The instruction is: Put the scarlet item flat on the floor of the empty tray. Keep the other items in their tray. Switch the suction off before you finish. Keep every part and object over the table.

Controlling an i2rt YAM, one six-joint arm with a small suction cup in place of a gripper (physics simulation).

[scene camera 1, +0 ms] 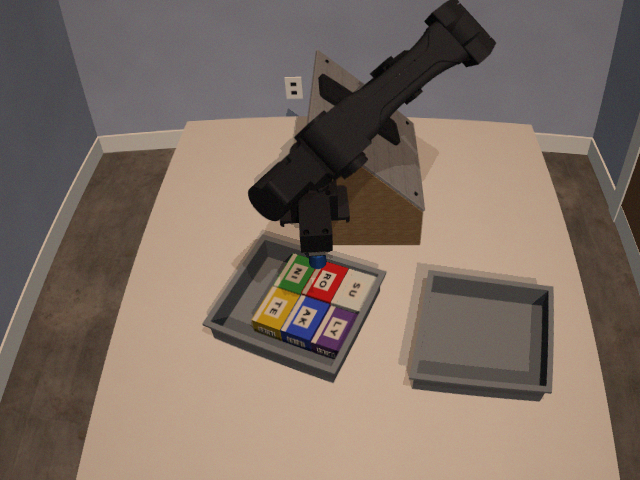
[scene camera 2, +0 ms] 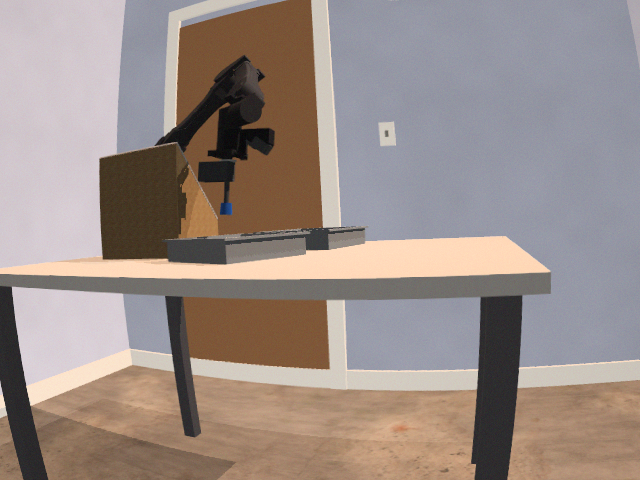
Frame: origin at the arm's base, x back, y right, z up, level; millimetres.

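Where they show: hand, tool point: (scene camera 1: 317, 262) (scene camera 2: 226, 214); arm's base, link origin: (scene camera 2: 149, 180).
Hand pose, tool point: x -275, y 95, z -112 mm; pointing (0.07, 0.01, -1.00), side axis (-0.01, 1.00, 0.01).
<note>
Each offset is from my tool point to the top centre of the thing. Level surfaces: height alone.
The scarlet item is a red box marked RO {dx +5, dy -10, dz -55 mm} (scene camera 1: 325, 282), lying in the back row of the left tray {dx -36, dy +43, dz -48 mm} (scene camera 1: 273, 353), between a green box marked NI {dx +30, dy +40, dz -60 mm} (scene camera 1: 296, 273) and a white box marked SU {dx -20, dy -59, dz -55 mm} (scene camera 1: 355, 290). The empty tray {dx -137, dy -281, dz -48 mm} (scene camera 1: 480, 384) stands at the right. My gripper, a blue suction cup (scene camera 1: 317, 261) (scene camera 2: 225, 208), points down and carries nothing. In scene camera 2 it hangs above the trays with a gap below it. In scene camera 1 it overlaps the back ends of the green and red boxes. The boxes are hidden in scene camera 2.
A yellow box marked TE {dx -44, dy +77, dz -60 mm} (scene camera 1: 276, 307), a blue box marked AK {dx -69, dy +27, dz -59 mm} (scene camera 1: 306, 317) and a purple box marked LY {dx -94, dy -22, dz -62 mm} (scene camera 1: 336, 328) form the front row in the left tray. The wooden wedge base (scene camera 1: 382, 217) (scene camera 2: 139, 206) stands behind the trays on the table {dz -98 mm} (scene camera 1: 232, 423) (scene camera 2: 423, 260).
</note>
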